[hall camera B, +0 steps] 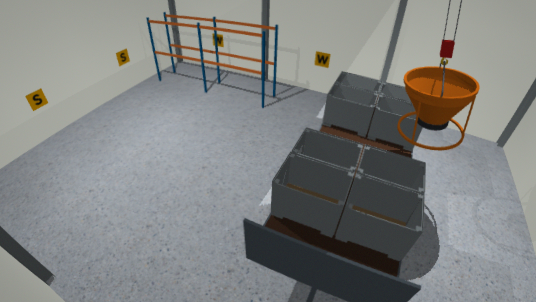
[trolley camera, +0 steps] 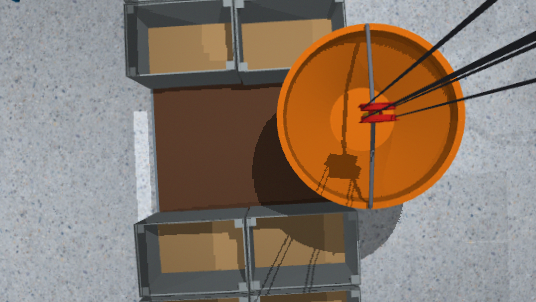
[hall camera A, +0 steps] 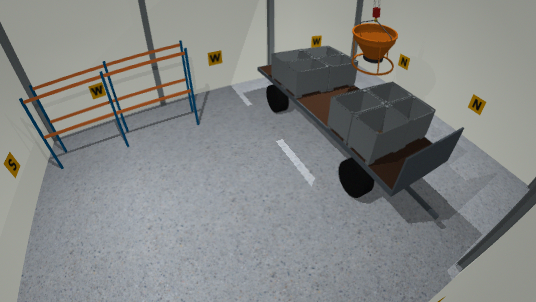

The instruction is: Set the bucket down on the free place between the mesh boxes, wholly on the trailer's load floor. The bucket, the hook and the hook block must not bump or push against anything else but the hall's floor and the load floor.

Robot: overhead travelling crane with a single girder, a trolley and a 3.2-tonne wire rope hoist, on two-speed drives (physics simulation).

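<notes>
The orange bucket (hall camera A: 371, 46) (hall camera B: 434, 106) (trolley camera: 320, 100) hangs upright by its bail, above box height. The hook (hall camera A: 376, 19) (hall camera B: 444, 62) under the red hook block (hall camera A: 376, 12) (hall camera B: 447, 49) (trolley camera: 378, 107) holds the bail; the block hides it in the trolley camera. Between two groups of grey mesh boxes lies the brown load floor (hall camera A: 320, 106) (trolley camera: 210, 145). In the trolley camera the bucket covers the right end of this gap and reaches out past the trailer's right side. Its rim overlaps corners of the upper and lower right boxes in that view.
The far box group (hall camera A: 310, 80) and the near box group (hall camera A: 367, 135) (hall camera B: 310, 205) stand on the trailer. A grey end board (hall camera A: 430, 160) (hall camera B: 325, 265) rises at the drawbar end. A blue and orange rack (hall camera A: 110, 102) (hall camera B: 201, 60) stands by the W wall.
</notes>
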